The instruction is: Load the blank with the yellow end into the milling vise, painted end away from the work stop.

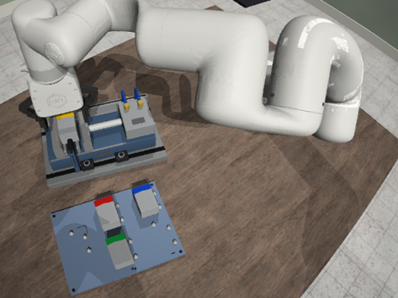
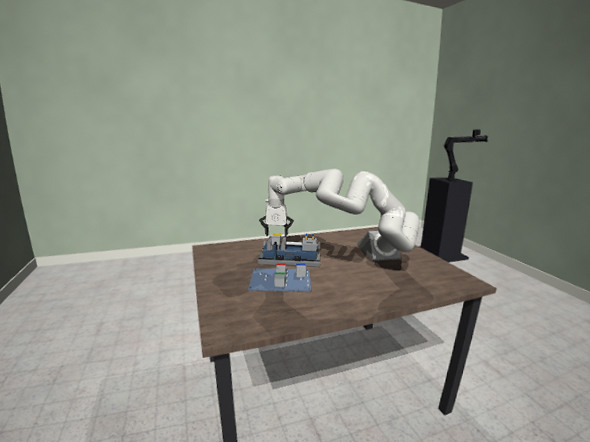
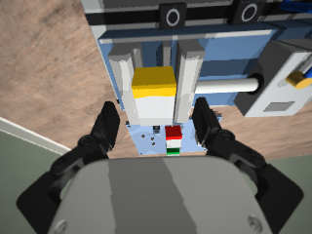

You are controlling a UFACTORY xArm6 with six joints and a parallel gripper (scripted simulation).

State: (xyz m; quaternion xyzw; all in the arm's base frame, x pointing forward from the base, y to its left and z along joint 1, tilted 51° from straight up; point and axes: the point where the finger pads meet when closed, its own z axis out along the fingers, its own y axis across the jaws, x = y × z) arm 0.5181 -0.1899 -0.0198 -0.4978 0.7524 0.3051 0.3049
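The yellow-ended blank lies 3 cm below my hand. Also, from my hand: screw rod 8 cm behind, 3 cm to the left, 5 cm below; then vise 7 cm behind, 2 cm to the left, 9 cm below; then black work stop 2 cm ahead, 4 cm to the left, 4 cm below.
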